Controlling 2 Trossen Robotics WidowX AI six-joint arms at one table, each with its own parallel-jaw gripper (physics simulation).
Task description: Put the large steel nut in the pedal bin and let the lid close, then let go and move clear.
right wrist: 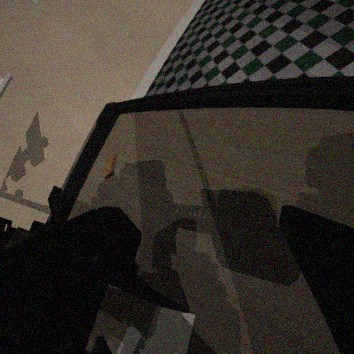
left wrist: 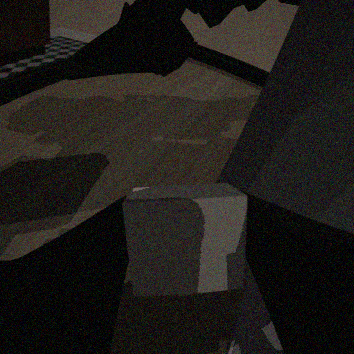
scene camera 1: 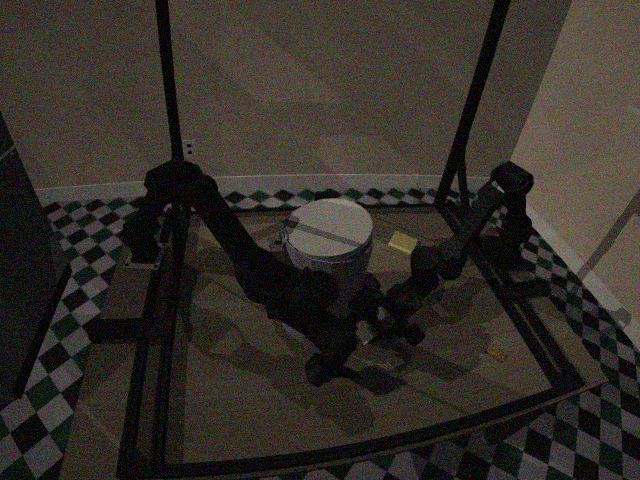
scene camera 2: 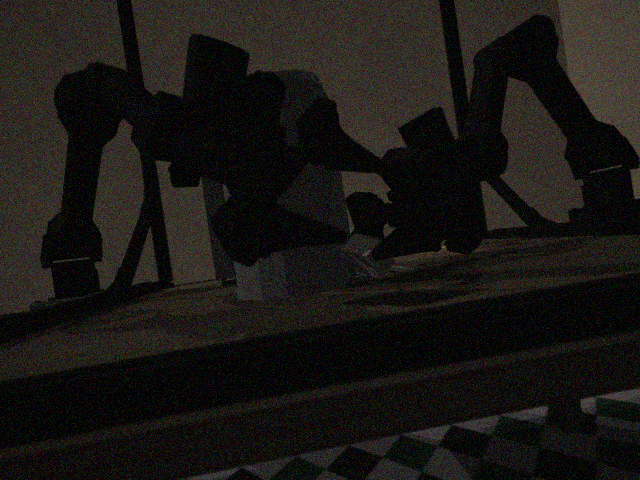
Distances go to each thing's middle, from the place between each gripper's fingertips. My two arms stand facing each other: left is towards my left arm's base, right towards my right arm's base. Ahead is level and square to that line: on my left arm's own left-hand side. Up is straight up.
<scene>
The pale bin lid [scene camera 1: 332,229] lies 9 cm behind my left hand, 8 cm to the right of it and 22 cm above it.
Right now my right hand is 17 cm past the pale bin lid, 9 cm to the left of it and 17 cm below it.
</scene>
